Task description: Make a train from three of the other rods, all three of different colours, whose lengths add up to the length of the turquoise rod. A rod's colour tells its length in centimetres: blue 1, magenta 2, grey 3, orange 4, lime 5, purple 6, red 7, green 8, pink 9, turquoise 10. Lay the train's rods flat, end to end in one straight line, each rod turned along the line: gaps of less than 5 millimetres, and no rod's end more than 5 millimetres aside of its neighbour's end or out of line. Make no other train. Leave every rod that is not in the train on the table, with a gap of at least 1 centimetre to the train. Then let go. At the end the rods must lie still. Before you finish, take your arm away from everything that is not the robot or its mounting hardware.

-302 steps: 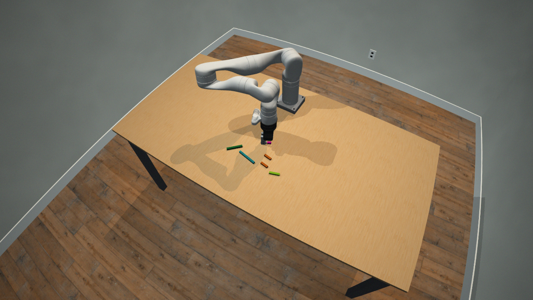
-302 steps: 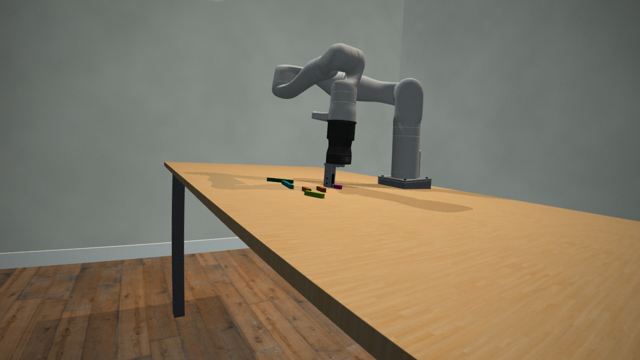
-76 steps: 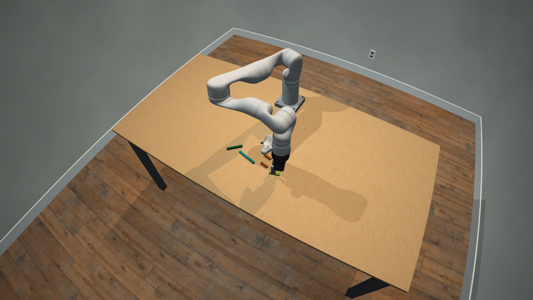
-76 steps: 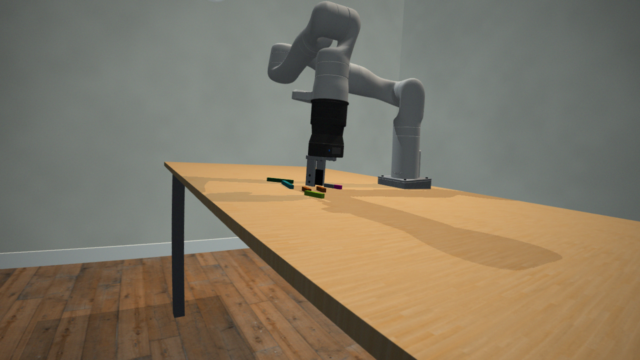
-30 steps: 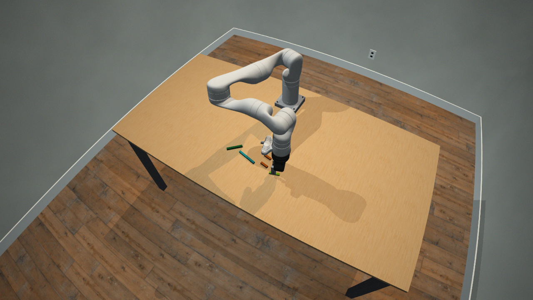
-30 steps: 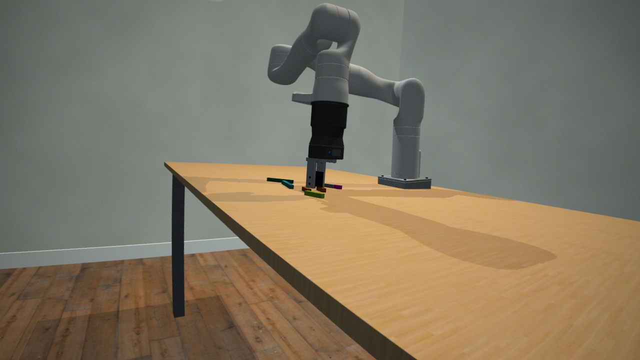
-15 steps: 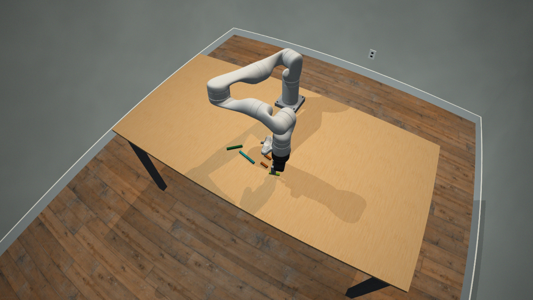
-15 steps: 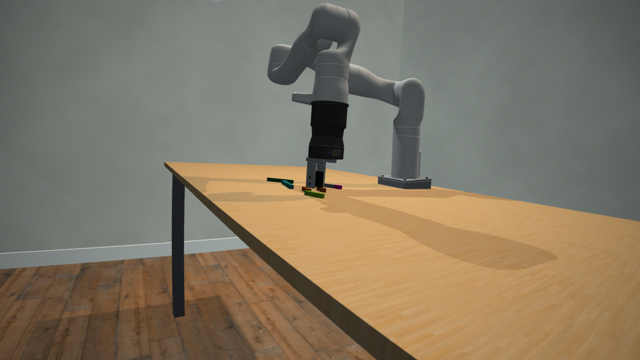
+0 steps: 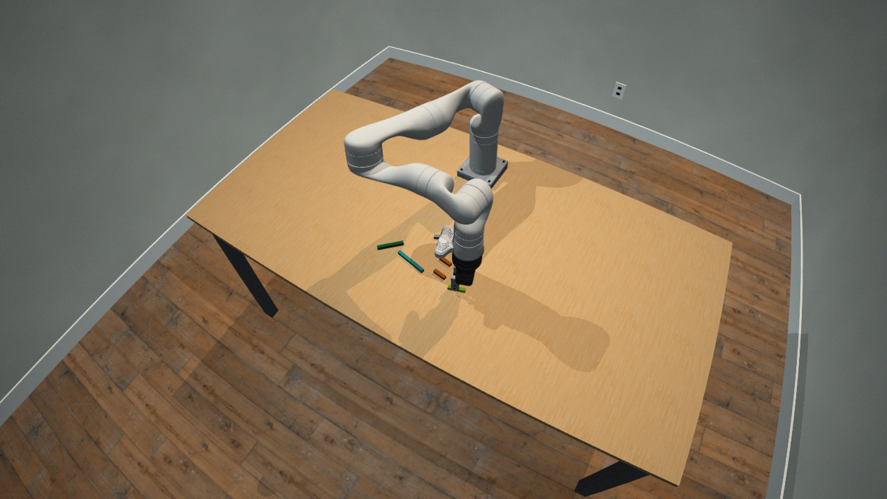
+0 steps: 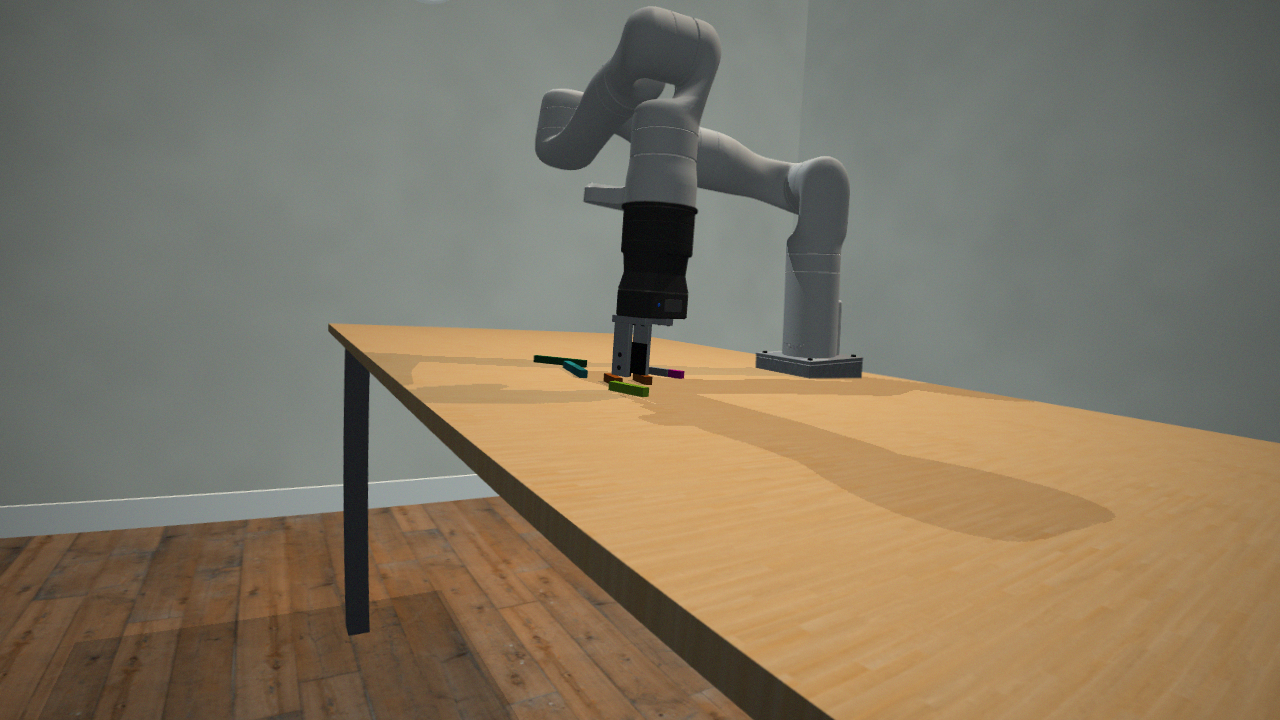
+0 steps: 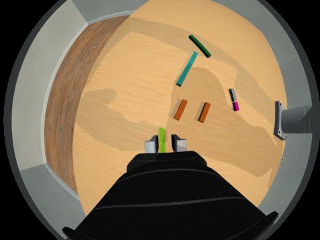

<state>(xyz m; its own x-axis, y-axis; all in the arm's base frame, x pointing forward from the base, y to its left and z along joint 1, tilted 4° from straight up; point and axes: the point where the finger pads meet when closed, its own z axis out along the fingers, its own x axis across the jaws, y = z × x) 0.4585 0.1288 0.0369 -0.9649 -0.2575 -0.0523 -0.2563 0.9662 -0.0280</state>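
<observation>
Right now my hand is 30 mm above the lime rod. Round my hand: grey rod 140 mm behind, 130 mm to the right, 30 mm below; turquoise rod 20 mm behind, 160 mm to the right, 30 mm below; magenta rod 150 mm behind, 100 mm to the right, 30 mm below.
</observation>
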